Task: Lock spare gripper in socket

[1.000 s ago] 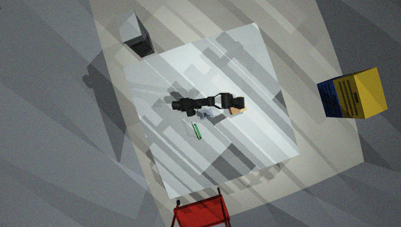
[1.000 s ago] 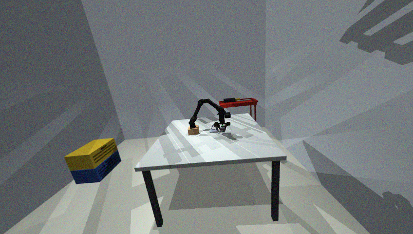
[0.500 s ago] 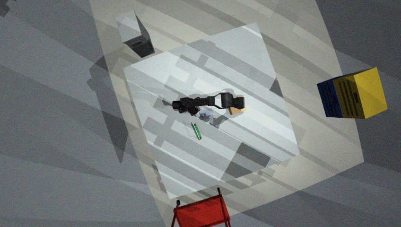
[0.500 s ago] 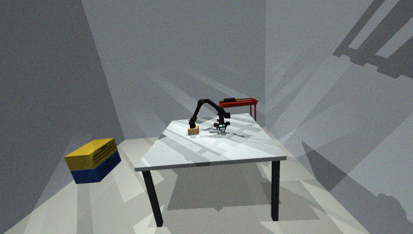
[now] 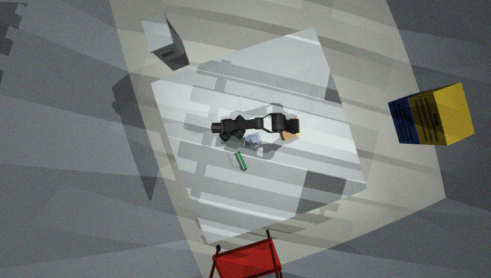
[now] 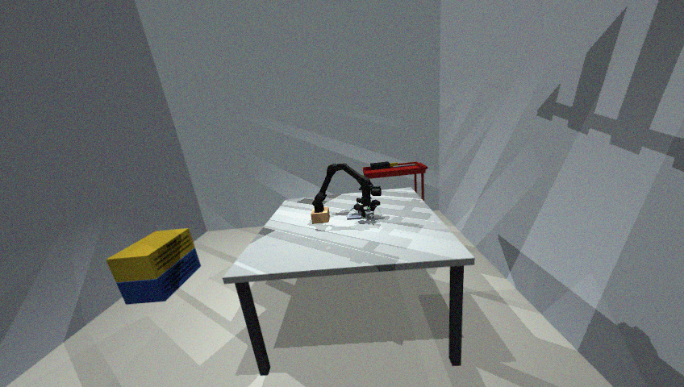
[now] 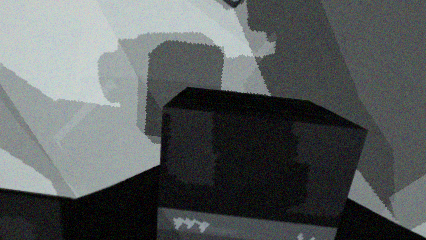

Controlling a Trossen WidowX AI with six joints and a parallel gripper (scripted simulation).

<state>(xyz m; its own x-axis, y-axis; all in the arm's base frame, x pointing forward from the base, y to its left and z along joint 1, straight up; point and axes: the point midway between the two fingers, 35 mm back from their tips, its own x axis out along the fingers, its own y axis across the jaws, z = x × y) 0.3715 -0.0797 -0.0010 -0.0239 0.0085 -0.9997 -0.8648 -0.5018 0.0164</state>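
My gripper tip is now 1 cm short of the spare gripper, 1 cm to the left of it and 2 cm below it. The rest, counted from my gripper tip: green part 1 cm ahead, 23 cm to the left, 2 cm below; grey mount 9 cm behind, 11 cm to the left, 1 cm above.
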